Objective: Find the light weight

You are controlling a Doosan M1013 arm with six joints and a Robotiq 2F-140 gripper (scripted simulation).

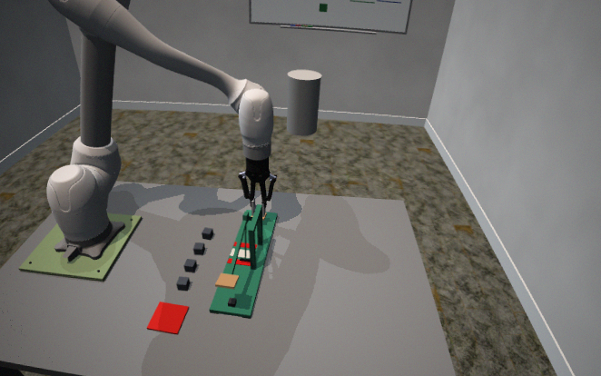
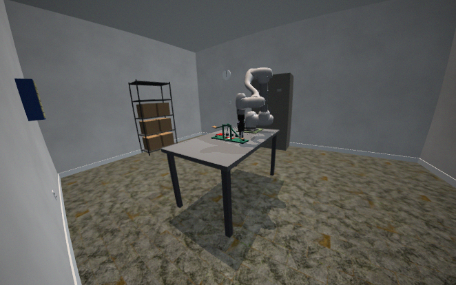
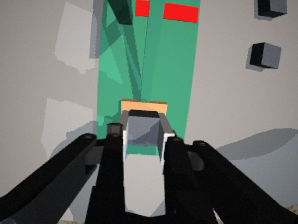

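Now: the dark weight 20 mm below my hand. The rest, counted from my hand: green rocker balance 10 mm ahead, 180 mm to the right, 10 mm above; red dish 150 mm behind, 450 mm to the right, 80 mm below.
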